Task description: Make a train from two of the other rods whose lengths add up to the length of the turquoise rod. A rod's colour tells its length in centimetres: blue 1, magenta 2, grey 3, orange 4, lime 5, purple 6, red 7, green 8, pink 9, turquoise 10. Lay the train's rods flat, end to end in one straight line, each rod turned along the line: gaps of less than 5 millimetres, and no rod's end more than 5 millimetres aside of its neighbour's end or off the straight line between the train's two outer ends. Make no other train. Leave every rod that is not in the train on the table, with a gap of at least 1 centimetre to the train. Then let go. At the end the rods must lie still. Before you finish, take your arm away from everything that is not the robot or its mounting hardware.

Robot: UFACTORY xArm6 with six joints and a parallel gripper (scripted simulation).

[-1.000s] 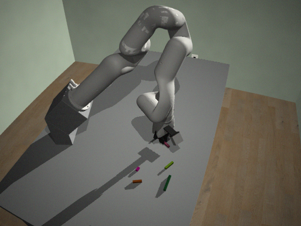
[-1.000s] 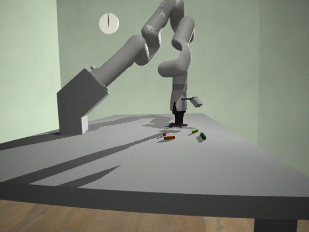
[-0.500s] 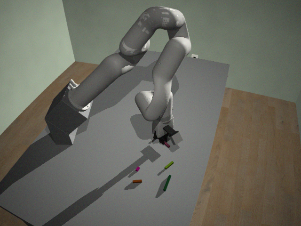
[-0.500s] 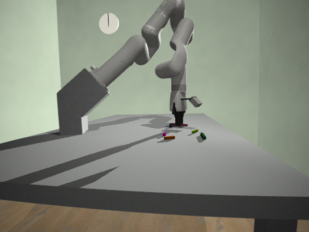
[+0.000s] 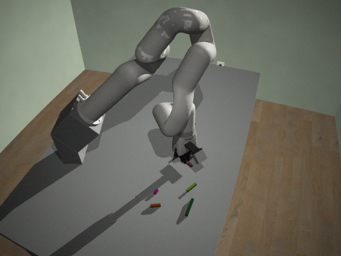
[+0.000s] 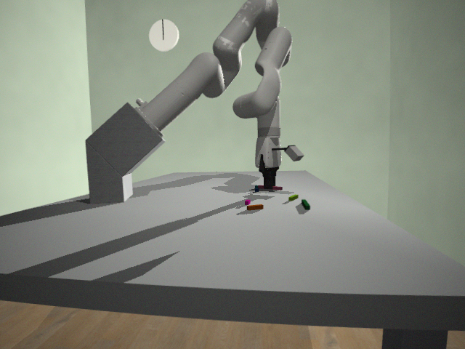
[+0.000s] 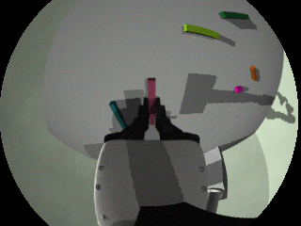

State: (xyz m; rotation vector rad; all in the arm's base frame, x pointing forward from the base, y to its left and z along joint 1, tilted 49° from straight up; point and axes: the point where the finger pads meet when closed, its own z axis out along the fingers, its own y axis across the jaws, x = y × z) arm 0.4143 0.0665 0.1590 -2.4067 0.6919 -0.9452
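The blue rod lies 5 cm behind my hand, 3 cm below it and 2 cm to the left of it. Also, from my hand: pink rod (2 cm below); then lime rod (11 cm to the right, 8 cm ahead, 3 cm below); then turquoise rod (8 cm to the left, 3 cm below, 2 cm behind).
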